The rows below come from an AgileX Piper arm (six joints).
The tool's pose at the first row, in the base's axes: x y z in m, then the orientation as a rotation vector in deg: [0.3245, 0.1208, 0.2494, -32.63, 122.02, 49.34]
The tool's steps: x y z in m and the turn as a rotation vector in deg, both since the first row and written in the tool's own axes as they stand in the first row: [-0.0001, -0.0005, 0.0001, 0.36, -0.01, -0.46]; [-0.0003, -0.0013, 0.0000, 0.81, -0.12, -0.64]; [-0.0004, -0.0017, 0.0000, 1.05, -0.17, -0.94]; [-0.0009, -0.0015, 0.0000, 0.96, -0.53, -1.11]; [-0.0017, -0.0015, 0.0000, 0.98, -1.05, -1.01]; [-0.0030, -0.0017, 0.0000, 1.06, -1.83, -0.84]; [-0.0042, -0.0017, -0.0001, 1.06, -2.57, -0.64]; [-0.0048, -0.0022, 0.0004, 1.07, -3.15, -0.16]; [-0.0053, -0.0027, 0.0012, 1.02, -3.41, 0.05]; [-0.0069, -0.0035, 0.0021, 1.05, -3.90, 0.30]
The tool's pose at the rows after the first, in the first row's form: [0.3249, 0.1205, 0.2492, -32.91, 121.92, 48.69]; [0.3255, 0.1200, 0.2491, -32.80, 121.88, 48.10]; [0.3258, 0.1197, 0.2490, -32.95, 121.77, 47.68]; [0.3260, 0.1199, 0.2495, -32.98, 121.34, 47.73]; [0.3265, 0.1200, 0.2501, -32.58, 120.92, 47.82]; [0.3274, 0.1200, 0.2511, -31.95, 120.32, 47.92]; [0.3281, 0.1201, 0.2521, -31.35, 119.75, 48.11]; [0.3290, 0.1202, 0.2521, -30.55, 119.44, 48.42]; [0.3300, 0.1205, 0.2519, -30.22, 119.28, 48.62]; [0.3319, 0.1208, 0.2524, -29.70, 118.96, 48.77]
